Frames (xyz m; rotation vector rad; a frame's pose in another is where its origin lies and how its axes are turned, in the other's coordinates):
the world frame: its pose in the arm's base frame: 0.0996 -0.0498 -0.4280 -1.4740 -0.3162 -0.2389
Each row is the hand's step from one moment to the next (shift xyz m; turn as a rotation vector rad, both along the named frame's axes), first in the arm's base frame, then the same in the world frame.
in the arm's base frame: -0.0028 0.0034 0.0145 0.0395 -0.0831 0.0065
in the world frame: 0.0026 -0.0142 0.0045 0.0363 0.0006 -0.0848
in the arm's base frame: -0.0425 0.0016 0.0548 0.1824 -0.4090 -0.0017
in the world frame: -0.0205 -0.0658 0.0080 0.1558 0.0300 -0.4188
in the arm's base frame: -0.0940 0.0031 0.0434 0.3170 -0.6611 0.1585
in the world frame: -0.0726 -0.0729 0.0119 0.3293 -0.0943 -0.6673
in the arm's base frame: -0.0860 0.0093 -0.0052 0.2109 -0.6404 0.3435
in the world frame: -0.0820 -0.0242 0.0143 0.2957 -0.3022 -0.6276
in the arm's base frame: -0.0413 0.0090 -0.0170 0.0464 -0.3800 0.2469
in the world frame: -0.0443 0.0023 0.0104 0.1169 -0.2469 -0.3645
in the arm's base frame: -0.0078 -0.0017 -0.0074 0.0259 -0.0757 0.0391
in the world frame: -0.0100 0.0041 -0.0017 0.0353 -0.0340 -0.0743
